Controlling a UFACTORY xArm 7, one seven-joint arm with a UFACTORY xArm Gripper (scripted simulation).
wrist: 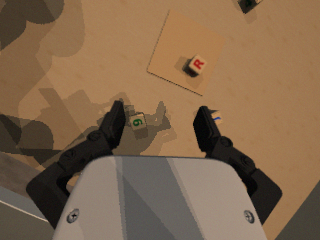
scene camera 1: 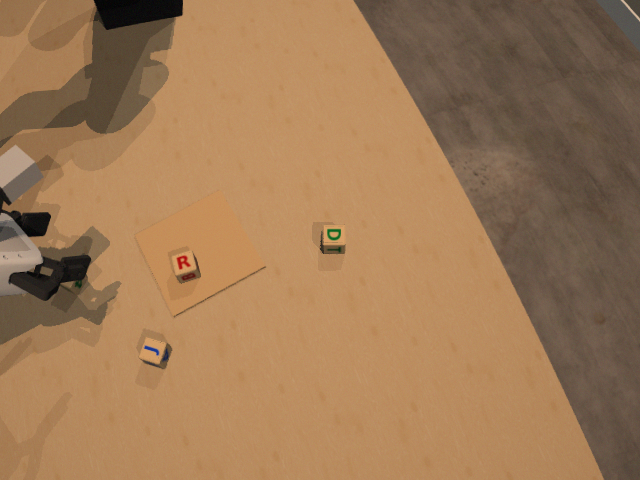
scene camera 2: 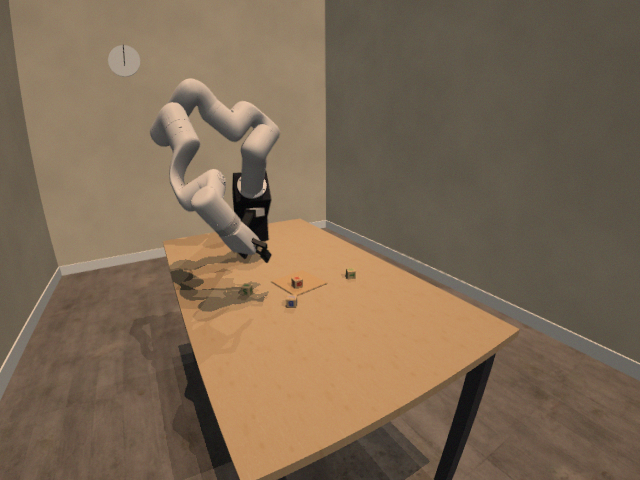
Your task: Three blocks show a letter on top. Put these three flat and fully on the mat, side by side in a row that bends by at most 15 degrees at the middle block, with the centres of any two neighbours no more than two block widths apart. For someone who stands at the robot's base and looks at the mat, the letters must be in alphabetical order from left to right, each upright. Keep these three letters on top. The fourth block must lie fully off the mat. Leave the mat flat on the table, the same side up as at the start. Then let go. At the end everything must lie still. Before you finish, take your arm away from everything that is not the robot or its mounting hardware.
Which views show the gripper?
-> The wrist view, scene camera 1 and scene camera 2: all of them.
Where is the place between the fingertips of the gripper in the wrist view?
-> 160,112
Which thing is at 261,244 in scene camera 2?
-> The gripper.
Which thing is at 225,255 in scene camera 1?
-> A tan mat.
